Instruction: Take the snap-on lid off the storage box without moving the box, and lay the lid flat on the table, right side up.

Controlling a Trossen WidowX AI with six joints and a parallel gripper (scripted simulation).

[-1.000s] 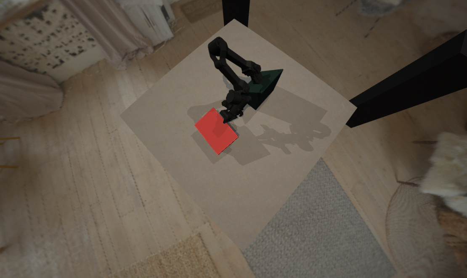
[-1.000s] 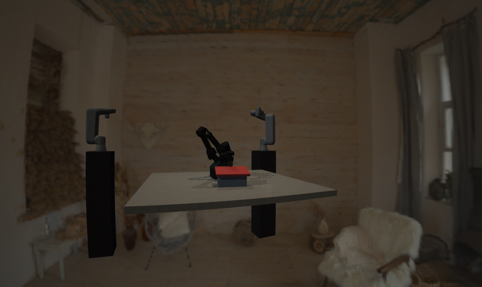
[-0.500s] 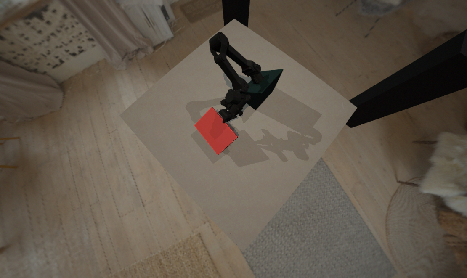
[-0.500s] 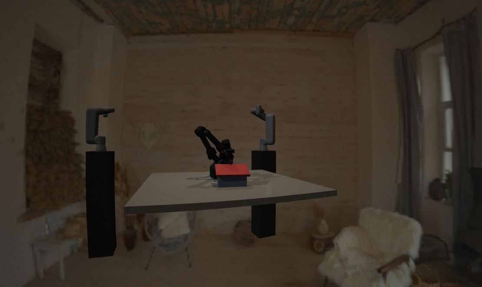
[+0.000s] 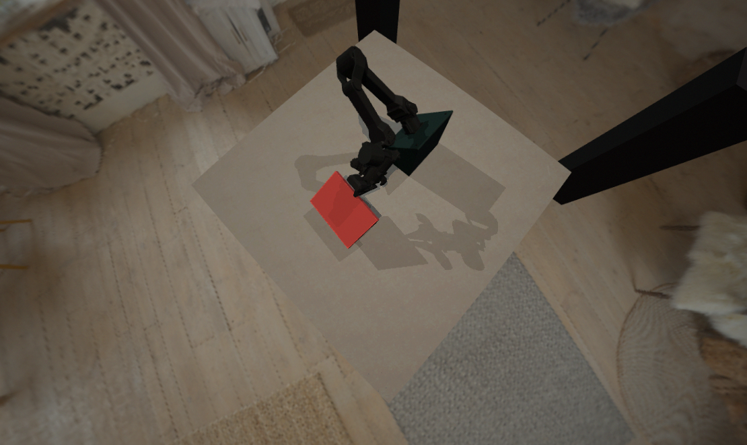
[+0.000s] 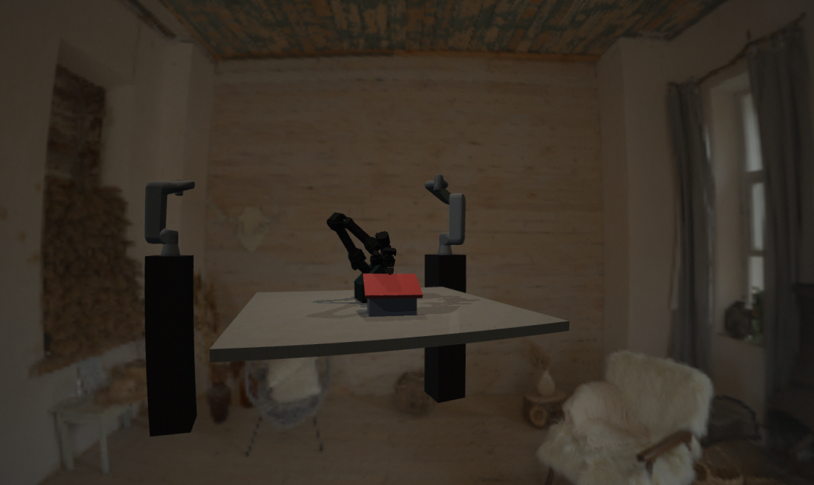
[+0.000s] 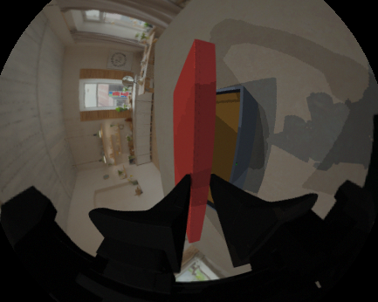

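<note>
My gripper tip is now 7 cm short of the red lid, 3 cm above it and 1 cm to the left of it. Round my gripper tip: storage box: 11 cm below, 5 cm ahead, 1 cm to the right.
</note>
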